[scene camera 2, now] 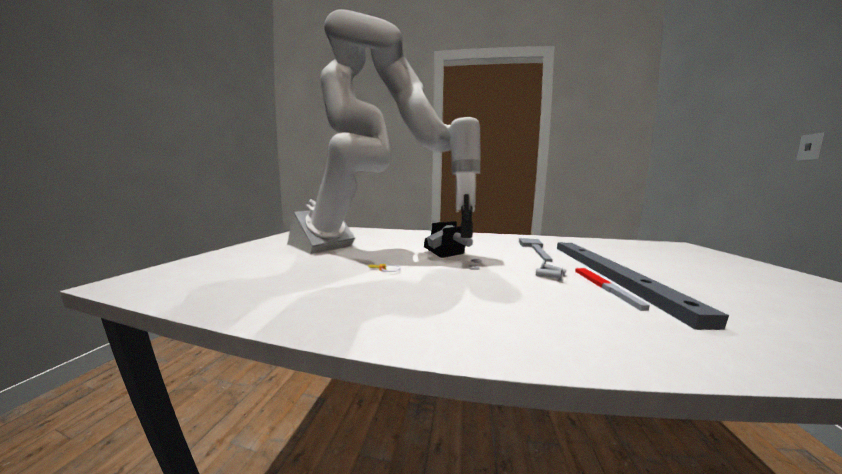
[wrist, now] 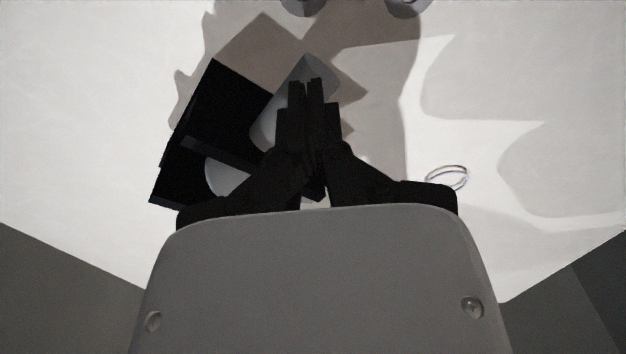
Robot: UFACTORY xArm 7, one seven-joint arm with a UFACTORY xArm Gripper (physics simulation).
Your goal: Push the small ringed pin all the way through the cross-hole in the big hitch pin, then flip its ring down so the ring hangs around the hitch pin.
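Frame: origin at the arm's base, x ahead, y left, z up, level; millimetres.
Seen in the pictures: gripper, fingertip midpoint: [scene camera 2: 466, 237] [wrist: 309, 101]; arm's base, link origin: [scene camera 2: 325, 224].
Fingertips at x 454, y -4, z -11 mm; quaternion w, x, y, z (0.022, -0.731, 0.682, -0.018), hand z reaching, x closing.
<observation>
Offsets run from my fingertips to a thing's top centre. "pt": to the spot under its first point.
The big hitch pin [scene camera 2: 437, 237] [wrist: 269, 120] is a grey cylinder lying through a black block {pt dx -63, dy +0, dz -34 mm} [scene camera 2: 443, 247] [wrist: 230, 100]. Its cross-hole is hidden behind the fingers in the wrist view. My gripper [scene camera 2: 466, 236] [wrist: 309, 101] is shut and empty, pointing down, its fingertips over the pin's end outside the block; whether they touch it I cannot tell. The small ringed pin {pt dx -201, dy -143, dz -57 mm} [scene camera 2: 377, 266] has a yellow body and lies on the table, left of the block in the scene view. Its thin ring {pt dx -144, dy -141, dz -59 mm} [wrist: 454, 166] shows right of the gripper in the wrist view, the yellow body hidden.
Small grey round pieces {dx +30, dy +1, dz -63 mm} [scene camera 2: 474, 260] lie before the block. To the right are a grey hammer-like tool {dx +223, dy +172, dz -48 mm} [scene camera 2: 530, 242], a short grey cylinder {dx +196, dy -91, dz -38 mm} [scene camera 2: 549, 273], a red-handled bar {dx +309, dy -123, dz -55 mm} [scene camera 2: 592, 276] and a long dark bar with holes {dx +362, dy -23, dz -41 mm} [scene camera 2: 665, 293]. The robot base stands at back left.
</observation>
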